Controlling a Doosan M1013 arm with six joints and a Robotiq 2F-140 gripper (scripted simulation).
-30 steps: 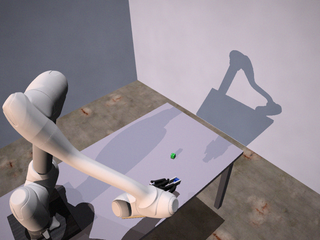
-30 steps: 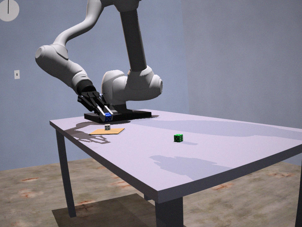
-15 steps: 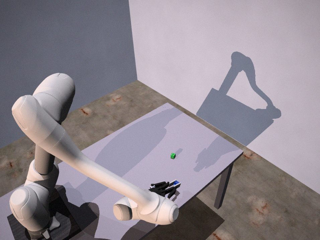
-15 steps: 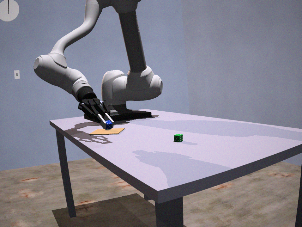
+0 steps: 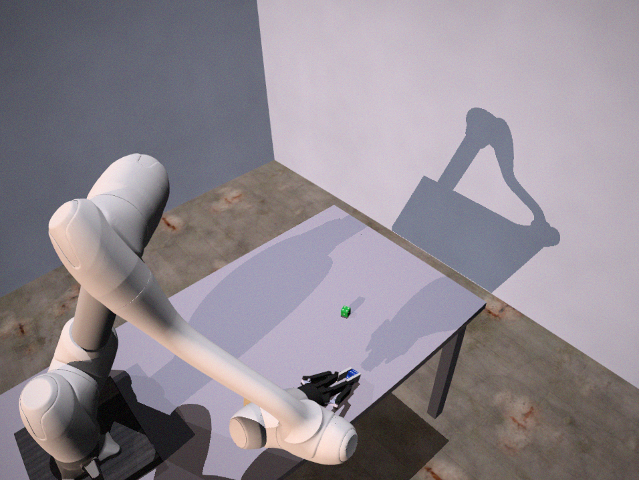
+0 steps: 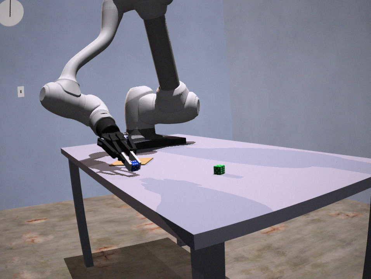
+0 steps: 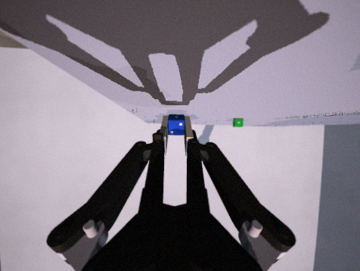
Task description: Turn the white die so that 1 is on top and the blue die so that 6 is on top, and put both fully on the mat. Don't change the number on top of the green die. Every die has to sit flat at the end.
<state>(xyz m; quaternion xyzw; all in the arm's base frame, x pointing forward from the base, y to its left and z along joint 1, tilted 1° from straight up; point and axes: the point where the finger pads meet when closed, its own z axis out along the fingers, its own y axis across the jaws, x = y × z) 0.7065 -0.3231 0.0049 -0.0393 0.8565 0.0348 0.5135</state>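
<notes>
Right now the blue die is 2 cm ahead of my hand and 1 cm below it. The rest, counted from my hand: green die 19 cm ahead, 21 cm to the left, 3 cm below; then white die 26 cm behind, 10 cm to the left, 3 cm below; then tan mat 23 cm behind, 9 cm to the left, 4 cm below.
</notes>
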